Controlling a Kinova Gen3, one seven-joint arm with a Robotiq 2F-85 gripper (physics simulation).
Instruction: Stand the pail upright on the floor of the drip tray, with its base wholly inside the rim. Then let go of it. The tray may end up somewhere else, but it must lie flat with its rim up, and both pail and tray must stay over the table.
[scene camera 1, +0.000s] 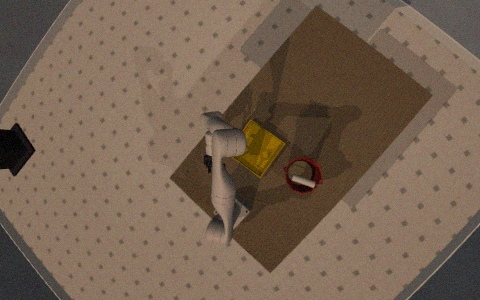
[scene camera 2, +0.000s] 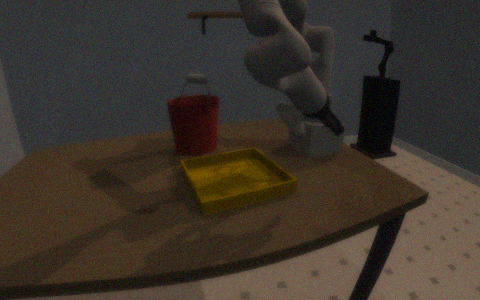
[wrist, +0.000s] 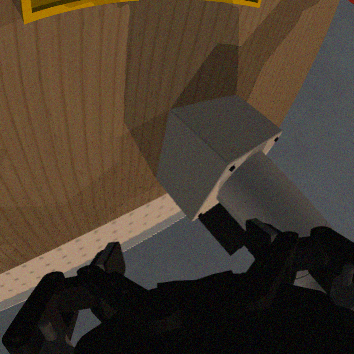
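Pixels of known places: gripper, between the fingertips: (scene camera 2: 326, 119) (wrist: 184, 245); arm's base, origin of its link: (scene camera 2: 314, 120) (wrist: 240, 172).
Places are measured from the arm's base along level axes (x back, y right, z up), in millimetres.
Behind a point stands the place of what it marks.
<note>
The red pail (scene camera 1: 303, 190) {x -354, y 165, z 36 mm} (scene camera 2: 195, 125) {x -402, y 22, z 3 mm} stands upright on the table beside the drip tray, outside it, with its wire bail and white grip raised above the rim. A small red piece at the top right corner of the wrist view looks like part of it. The yellow drip tray (scene camera 1: 265, 152) {x -339, y -110, z -100 mm} (scene camera 2: 250, 196) {x -298, y -281, z -84 mm} (wrist: 80, 9) {x -182, y -219, z -71 mm} lies flat on the table, rim up and empty; the arm hides one corner in scene camera 1. My gripper (scene camera 1: 215, 164) (scene camera 2: 337, 125) (wrist: 184, 245) {x -69, y -191, z 58 mm} is open and empty, away from both, beside the arm's base.
The wooden table (scene camera 1: 360, 85) {x -983, y -21, z -105 mm} (scene camera 2: 115, 240) {x -598, y -373, z -105 mm} (wrist: 65, 125) {x -60, y -215, z -105 mm} carries the arm's grey base block (scene camera 2: 322, 137) {x -5, y -70, z -39 mm} (wrist: 215, 130) {x -56, y -47, z -43 mm} near one edge. The arm (scene camera 1: 222, 185) {x -174, y -106, z 455 mm} (scene camera 2: 280, 60) {x -282, y -405, z 214 mm} reaches above the table. A black pedestal (scene camera 1: 15, 149) (scene camera 2: 379, 115) stands on the room floor, away from the table.
</note>
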